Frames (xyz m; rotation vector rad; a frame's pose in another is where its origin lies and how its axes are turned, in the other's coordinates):
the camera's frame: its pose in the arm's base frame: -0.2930 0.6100 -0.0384 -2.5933 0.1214 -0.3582
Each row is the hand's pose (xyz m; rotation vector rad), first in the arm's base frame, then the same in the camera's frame.
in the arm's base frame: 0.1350 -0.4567 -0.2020 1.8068 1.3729 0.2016
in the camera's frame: 0.5377 0.9959 -0.2585 -1.1978 -0.3302 -1.4842
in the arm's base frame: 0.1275 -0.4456 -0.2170 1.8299 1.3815 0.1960
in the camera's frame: 0.5253 0.9941 -0.2427 -1.1739 -0.3383 -1.4769
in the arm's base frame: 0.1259 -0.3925 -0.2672 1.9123 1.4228 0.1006
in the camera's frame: 0.5041 0.9735 -0.1759 -1.0900 -0.4342 -1.4437
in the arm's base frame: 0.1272 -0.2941 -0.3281 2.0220 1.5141 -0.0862
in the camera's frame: 0.4762 0.9193 -0.0775 -0.9454 -0.6097 -1.4056
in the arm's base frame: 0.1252 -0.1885 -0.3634 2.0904 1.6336 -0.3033
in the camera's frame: 0.4500 0.8459 0.0021 -0.7927 -0.8001 -1.3881
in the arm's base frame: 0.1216 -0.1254 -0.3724 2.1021 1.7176 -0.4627
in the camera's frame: 0.4348 0.7961 0.0389 -0.6990 -0.9335 -1.3851
